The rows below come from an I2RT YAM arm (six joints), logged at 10 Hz.
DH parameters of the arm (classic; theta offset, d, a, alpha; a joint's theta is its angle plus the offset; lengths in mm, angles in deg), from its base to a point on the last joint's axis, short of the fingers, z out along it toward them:
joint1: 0 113.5 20 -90
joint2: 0 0 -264 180
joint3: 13.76 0 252.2 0
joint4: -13.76 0 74 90
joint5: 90 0 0 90
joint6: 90 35.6 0 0
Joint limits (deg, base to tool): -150..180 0..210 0..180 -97..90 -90..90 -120..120
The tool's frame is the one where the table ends.
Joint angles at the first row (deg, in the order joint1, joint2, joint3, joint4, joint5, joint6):
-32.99 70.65 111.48 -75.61 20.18 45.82
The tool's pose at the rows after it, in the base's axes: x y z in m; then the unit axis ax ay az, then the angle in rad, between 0 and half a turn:
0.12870 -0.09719 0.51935 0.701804 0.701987 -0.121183 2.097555
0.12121 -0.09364 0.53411 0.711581 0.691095 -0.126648 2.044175
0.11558 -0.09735 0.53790 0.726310 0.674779 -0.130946 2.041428
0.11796 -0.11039 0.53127 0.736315 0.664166 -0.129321 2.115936
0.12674 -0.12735 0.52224 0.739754 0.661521 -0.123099 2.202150
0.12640 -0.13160 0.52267 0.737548 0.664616 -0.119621 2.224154
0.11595 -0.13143 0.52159 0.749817 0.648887 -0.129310 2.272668
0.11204 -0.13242 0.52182 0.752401 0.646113 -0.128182 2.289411
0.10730 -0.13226 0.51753 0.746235 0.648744 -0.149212 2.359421
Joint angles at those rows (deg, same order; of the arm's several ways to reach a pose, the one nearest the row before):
-32.47 70.63 114.10 -74.52 21.26 45.41
-32.62 71.35 118.54 -75.07 22.33 45.49
-35.13 71.81 120.18 -75.81 21.58 45.87
-39.00 73.84 120.97 -78.54 18.92 46.22
-41.95 77.01 121.86 -80.99 16.27 46.13
-43.31 78.24 123.53 -82.50 14.74 45.30
-45.58 78.30 124.77 -86.24 14.92 45.65
-46.92 78.59 125.62 -87.61 14.02 45.30
-47.74 79.00 126.13 -91.29 15.51 43.66

